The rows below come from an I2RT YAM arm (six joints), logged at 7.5 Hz.
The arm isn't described. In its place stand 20 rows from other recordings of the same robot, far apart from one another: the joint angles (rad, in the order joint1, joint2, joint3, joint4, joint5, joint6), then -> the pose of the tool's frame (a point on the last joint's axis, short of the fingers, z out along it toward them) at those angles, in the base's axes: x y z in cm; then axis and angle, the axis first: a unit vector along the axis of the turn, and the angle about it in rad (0 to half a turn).
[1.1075, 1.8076, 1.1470, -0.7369, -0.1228, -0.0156] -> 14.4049 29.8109 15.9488 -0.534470 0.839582 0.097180 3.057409
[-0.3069, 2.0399, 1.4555, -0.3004, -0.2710, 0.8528] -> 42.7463 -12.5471 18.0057 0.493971 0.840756 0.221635 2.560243
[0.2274, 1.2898, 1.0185, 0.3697, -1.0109, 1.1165] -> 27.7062 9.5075 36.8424 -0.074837 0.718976 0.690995 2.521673
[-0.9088, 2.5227, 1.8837, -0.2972, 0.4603, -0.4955] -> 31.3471 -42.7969 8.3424 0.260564 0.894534 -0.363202 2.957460
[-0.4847, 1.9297, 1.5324, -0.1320, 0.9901, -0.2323] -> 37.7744 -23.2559 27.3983 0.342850 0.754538 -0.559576 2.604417
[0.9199, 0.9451, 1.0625, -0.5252, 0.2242, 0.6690] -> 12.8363 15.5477 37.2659 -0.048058 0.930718 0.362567 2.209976
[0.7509, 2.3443, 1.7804, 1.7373, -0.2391, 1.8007] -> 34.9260 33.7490 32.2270 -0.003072 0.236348 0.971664 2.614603
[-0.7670, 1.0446, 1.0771, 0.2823, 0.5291, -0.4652] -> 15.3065 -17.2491 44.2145 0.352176 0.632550 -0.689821 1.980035
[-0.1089, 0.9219, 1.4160, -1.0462, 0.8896, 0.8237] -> 12.6022 -4.1598 44.2287 0.645504 0.726429 -0.235851 1.991750
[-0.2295, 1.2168, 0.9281, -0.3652, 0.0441, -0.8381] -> 26.0023 -6.2357 28.2249 -0.279220 0.924150 -0.260734 2.381775
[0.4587, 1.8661, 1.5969, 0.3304, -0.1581, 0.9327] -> 40.8098 20.7783 36.5428 0.122517 0.794611 0.594628 2.041542
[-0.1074, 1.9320, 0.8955, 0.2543, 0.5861, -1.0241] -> 35.9026 -5.8513 10.7105 -0.295760 0.853838 -0.428353 2.804988
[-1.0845, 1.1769, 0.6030, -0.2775, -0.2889, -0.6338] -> 11.5640 -19.7048 19.3328 0.166904 0.968234 -0.186188 2.470005
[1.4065, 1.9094, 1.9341, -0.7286, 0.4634, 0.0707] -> 8.6326 42.3406 36.0041 -0.525595 0.839944 0.135068 2.224690
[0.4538, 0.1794, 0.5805, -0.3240, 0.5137, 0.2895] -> 6.7939 1.3674 31.9590 0.191172 0.971441 0.140557 1.522498
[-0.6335, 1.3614, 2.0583, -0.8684, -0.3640, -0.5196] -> 18.4958 -12.0124 55.6689 -0.092482 0.953097 -0.288189 1.838481
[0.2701, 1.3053, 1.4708, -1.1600, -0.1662, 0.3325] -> 23.1609 7.0236 37.6308 0.006428 0.986248 0.165149 2.642794
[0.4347, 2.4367, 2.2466, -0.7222, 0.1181, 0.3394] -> 49.1474 22.3578 21.0698 -0.027374 0.996882 0.074008 2.490194
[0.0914, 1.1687, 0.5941, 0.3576, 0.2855, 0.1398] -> 26.0398 1.3799 25.0367 0.138562 0.989106 -0.049693 1.781934
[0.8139, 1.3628, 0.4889, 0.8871, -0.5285, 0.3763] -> 17.4739 21.1137 22.3829 -0.371460 0.702499 0.607052 2.171849
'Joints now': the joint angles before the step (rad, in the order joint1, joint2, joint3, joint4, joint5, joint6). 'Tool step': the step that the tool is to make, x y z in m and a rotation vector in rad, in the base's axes. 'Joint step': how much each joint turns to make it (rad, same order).
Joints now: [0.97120 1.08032 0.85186 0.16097 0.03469 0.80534]
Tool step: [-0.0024 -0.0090 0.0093 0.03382 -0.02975 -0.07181]
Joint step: [-0.00254 -0.03709 -0.00078 0.00858 0.06943 -0.00230]
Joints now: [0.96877 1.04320 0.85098 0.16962 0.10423 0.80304]
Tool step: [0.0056 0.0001 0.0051 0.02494 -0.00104 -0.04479]
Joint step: [-0.01378 0.01526 0.01914 0.01552 0.03083 0.01391]
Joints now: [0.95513 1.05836 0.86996 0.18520 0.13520 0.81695]
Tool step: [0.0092 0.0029 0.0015 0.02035 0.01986 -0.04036]
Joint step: [-0.01969 0.03366 0.02251 0.01190 0.02059 0.02837]
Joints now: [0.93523 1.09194 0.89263 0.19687 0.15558 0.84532]
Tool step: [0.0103 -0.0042 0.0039 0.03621 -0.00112 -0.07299]
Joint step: [-0.03612 0.01439 0.01187 0.02830 0.03710 0.02106]
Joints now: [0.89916 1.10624 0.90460 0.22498 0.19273 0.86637]
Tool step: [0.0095 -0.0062 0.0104 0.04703 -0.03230 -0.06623]
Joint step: [-0.03918 0.00939 0.02216 0.04327 0.02729 0.00378]
